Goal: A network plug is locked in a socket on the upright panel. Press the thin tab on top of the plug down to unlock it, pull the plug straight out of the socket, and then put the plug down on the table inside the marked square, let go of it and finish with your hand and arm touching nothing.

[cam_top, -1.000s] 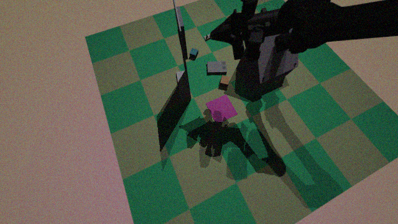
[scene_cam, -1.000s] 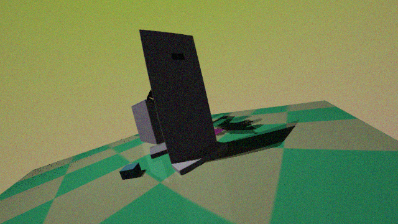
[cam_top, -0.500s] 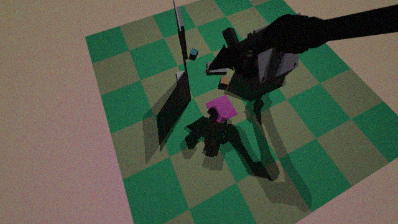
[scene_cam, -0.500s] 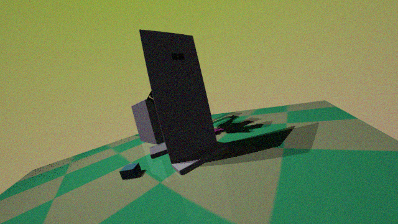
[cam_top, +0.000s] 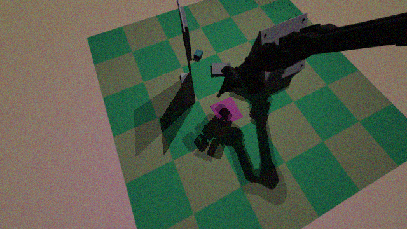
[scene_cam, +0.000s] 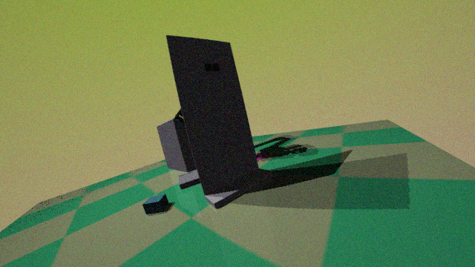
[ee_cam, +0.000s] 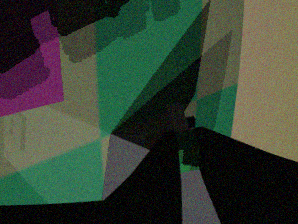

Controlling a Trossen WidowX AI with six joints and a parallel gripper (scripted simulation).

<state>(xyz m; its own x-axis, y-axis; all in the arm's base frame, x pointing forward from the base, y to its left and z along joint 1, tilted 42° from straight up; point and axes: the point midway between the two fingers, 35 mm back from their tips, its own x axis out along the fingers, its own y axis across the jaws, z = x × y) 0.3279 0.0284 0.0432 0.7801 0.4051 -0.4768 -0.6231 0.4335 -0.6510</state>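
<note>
Right now my gripper tip is 150 mm above the magenta square, 40 mm to the right of it and 30 mm past it. From my gripper tip the other things lie so: upright panel: 150 mm to the right, 60 mm ahead, 30 mm above; orange cube: 130 mm below, 120 mm behind, 70 mm to the right; network plug: right at my gripper tip.
</note>
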